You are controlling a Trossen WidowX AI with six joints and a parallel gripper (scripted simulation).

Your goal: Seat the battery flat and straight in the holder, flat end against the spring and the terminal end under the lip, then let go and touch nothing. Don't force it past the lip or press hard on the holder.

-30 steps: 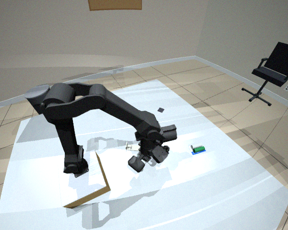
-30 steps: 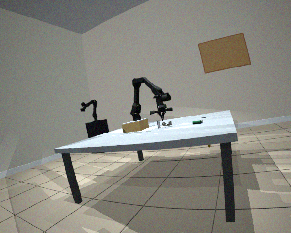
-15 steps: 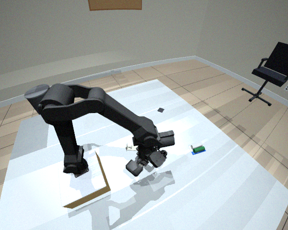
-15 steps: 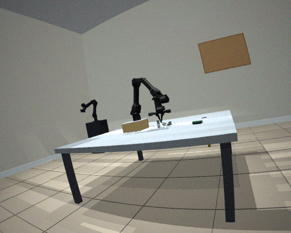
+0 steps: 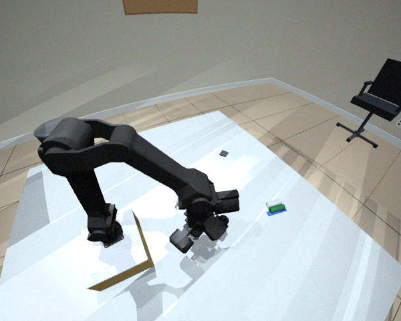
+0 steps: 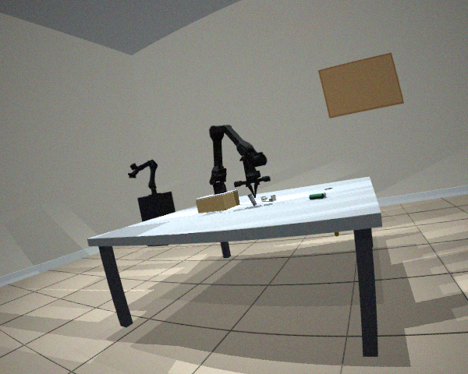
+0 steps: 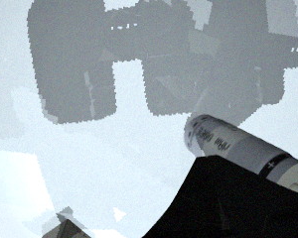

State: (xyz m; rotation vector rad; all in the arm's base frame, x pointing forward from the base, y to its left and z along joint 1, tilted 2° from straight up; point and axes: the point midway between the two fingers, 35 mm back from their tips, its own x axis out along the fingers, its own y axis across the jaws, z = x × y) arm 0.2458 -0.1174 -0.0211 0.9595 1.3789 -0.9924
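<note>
Right now the battery is 2 cm behind my gripper tip and 1 cm below it.
</note>
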